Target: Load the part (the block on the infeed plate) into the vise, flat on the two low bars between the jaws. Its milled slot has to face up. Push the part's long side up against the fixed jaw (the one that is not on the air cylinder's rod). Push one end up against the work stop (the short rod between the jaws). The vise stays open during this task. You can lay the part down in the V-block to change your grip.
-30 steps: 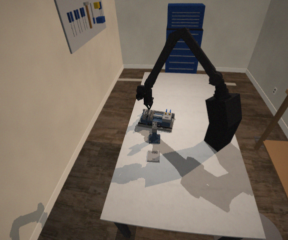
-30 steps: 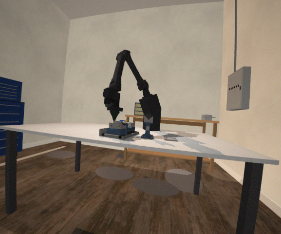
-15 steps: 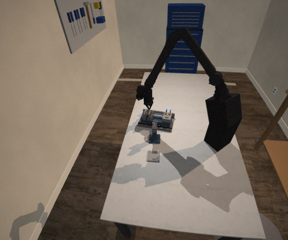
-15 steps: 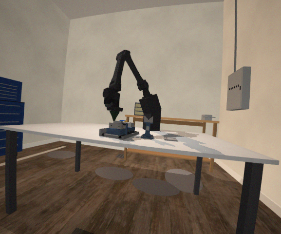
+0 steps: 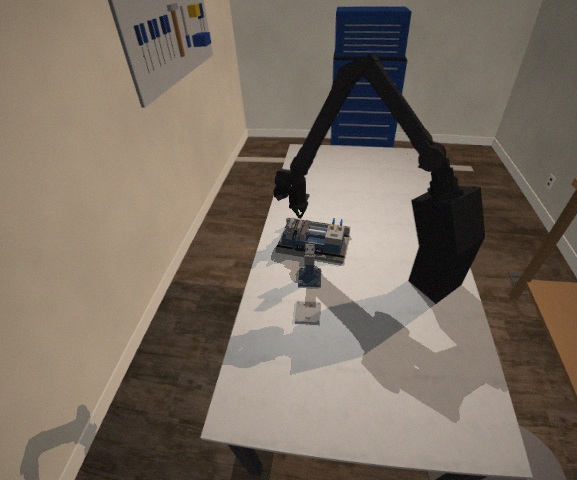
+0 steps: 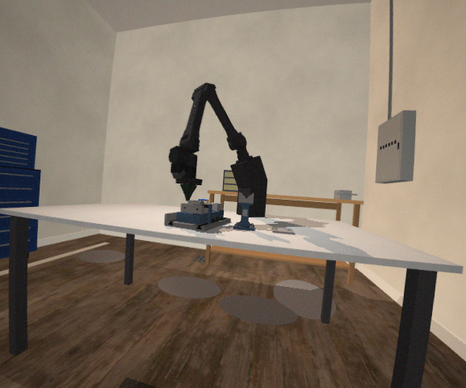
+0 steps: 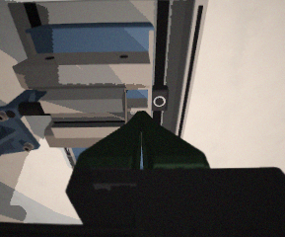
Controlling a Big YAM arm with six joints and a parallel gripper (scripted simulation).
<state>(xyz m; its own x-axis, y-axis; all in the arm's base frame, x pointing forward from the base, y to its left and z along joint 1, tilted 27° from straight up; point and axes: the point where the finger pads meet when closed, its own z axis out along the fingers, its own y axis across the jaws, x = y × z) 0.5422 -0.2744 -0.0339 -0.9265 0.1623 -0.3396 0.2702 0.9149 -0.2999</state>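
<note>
The part lies 10 mm ahead of my hand, 40 mm to the left of it and 10 mm below it. The rest, counted from my hand: moving jaw (20 mm behind, 50 mm to the left, 40 mm below); fixed jaw (40 mm ahead, 30 mm to the left, 40 mm below); work stop rod (20 mm ahead, 90 mm to the left, 20 mm below).
</note>
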